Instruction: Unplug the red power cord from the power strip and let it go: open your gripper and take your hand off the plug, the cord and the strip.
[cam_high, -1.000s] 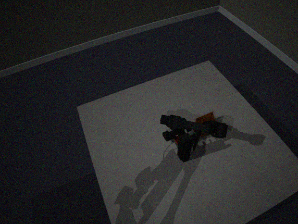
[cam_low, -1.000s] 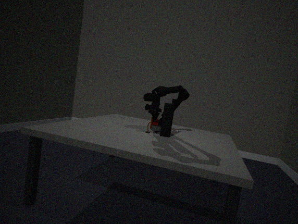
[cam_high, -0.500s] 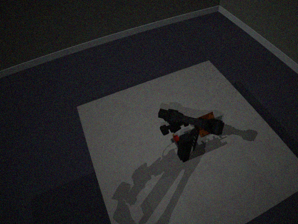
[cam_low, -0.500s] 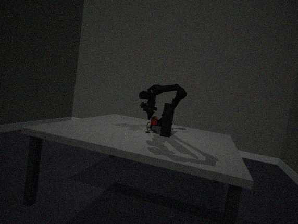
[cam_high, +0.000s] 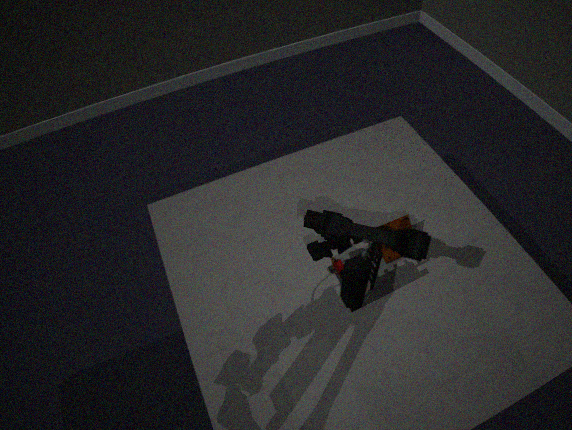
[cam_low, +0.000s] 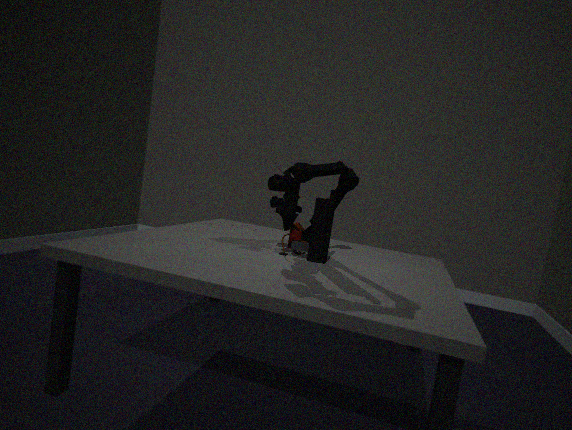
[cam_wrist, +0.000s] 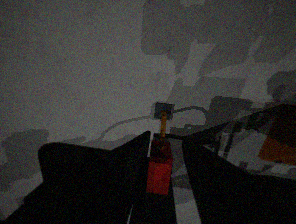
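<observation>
Right now the red plug is 60 mm to the left of my gripper tip and 10 mm behind it.
</observation>
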